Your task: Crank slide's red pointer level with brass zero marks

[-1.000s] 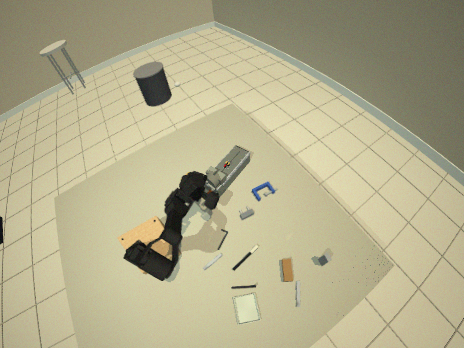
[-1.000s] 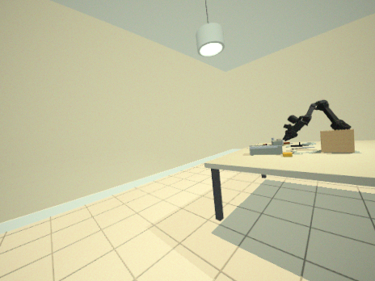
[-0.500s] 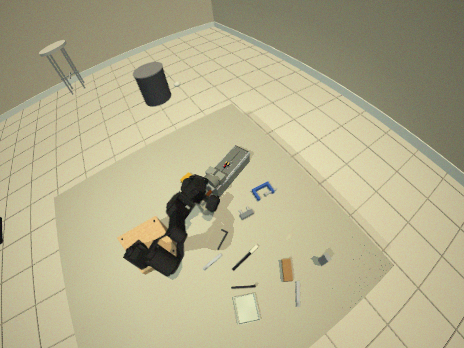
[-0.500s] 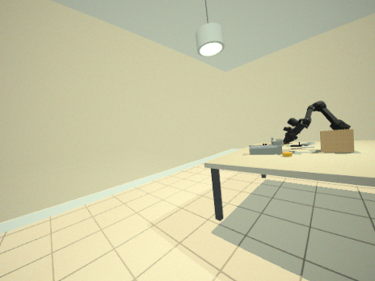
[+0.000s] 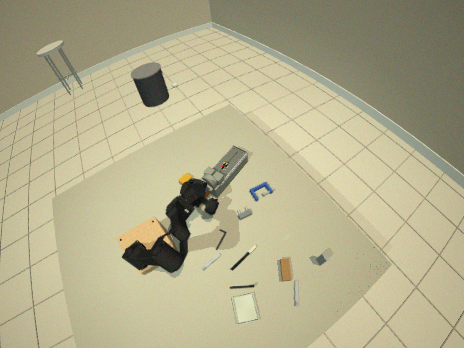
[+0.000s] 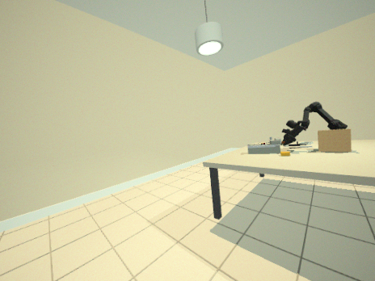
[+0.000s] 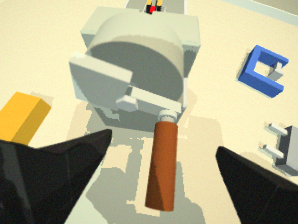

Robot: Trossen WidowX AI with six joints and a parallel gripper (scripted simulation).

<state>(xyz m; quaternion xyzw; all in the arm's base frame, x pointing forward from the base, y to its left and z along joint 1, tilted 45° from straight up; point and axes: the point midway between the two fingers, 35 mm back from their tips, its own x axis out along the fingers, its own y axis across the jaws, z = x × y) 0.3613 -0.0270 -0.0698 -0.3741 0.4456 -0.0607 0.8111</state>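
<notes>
Now: gripper tip 30 mm past the orange block, 180 mm to the right of it and 50 mm above it. Also, from my gripper tip: red pointer: 130 mm ahead, 60 mm to the left, 20 mm above; grey clamp: 70 mm ahead, 150 mm to the right, 50 mm below; brown crank handle: 20 mm behind, 20 mm above.
</notes>
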